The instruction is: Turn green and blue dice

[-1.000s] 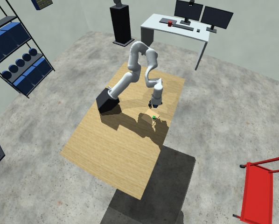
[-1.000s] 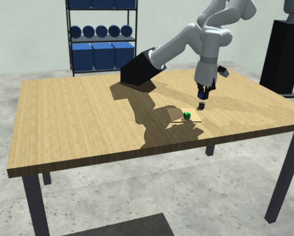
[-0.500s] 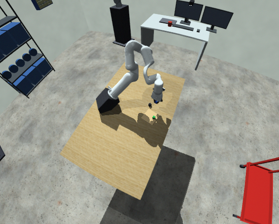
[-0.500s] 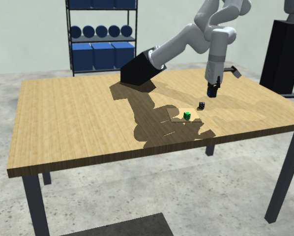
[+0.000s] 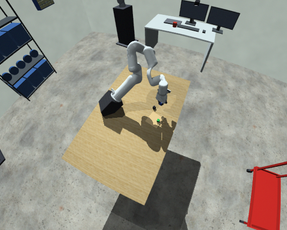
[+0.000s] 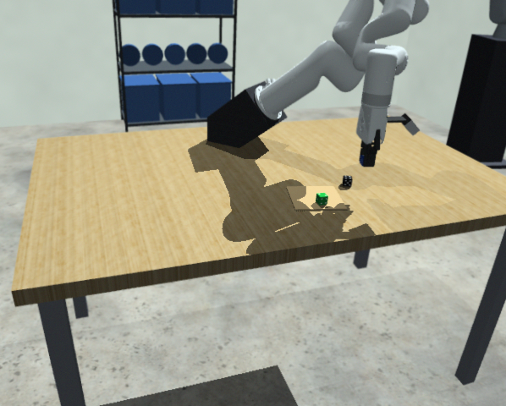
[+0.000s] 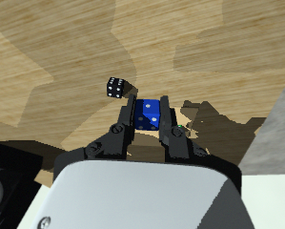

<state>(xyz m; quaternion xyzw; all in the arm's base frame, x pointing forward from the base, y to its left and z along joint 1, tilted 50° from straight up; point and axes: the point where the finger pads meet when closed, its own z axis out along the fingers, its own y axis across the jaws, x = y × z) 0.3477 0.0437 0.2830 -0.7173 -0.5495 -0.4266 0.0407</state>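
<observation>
The blue die is 10 mm below my hand. Round my hand: black die (100 mm below, 60 mm behind, 20 mm to the right); tan mat (140 mm to the right, 110 mm below, 20 mm ahead); green die (140 mm to the right, 90 mm below, 60 mm ahead).
</observation>
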